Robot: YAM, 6 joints.
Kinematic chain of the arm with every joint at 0, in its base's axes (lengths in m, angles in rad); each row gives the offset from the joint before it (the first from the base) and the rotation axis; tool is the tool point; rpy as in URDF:
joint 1: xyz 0 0 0.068 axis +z
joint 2: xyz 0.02 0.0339 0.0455 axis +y
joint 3: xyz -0.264 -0.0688 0 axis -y
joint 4: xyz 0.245 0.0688 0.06 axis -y
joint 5: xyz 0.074 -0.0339 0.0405 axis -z
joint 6: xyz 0.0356 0 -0.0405 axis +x
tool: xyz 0 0 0 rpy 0 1.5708 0
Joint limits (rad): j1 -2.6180..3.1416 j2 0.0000..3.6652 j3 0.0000..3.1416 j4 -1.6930..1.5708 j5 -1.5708..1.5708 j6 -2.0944..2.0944
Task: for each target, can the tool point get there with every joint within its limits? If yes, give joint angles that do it. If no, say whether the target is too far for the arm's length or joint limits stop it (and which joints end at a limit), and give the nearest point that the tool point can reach.
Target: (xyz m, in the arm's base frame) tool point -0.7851 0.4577 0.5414
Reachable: no: too far | nearest point -0.5044 0.2941 0.3850 | short by 0.361 m
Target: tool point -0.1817 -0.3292 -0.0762
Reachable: yes | joints -2.1100 2.7628 1.6488 -0.9576 -0.3777 -1.0024
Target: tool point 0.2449 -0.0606 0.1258
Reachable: yes | joints -0.3217 1.6285 0.2975 1.0616 -0.5954 -1.1147
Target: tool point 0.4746 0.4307 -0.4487
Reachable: no: too far | nearest point 0.3647 0.3309 -0.2859 | short by 0.220 m
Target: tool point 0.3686 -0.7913 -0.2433
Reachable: no: too far | nearest point 0.2522 -0.5415 -0.1280 | short by 0.299 m
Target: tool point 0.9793 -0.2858 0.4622
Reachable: no: too far | nearest point 0.5865 -0.1712 0.3195 | short by 0.433 m
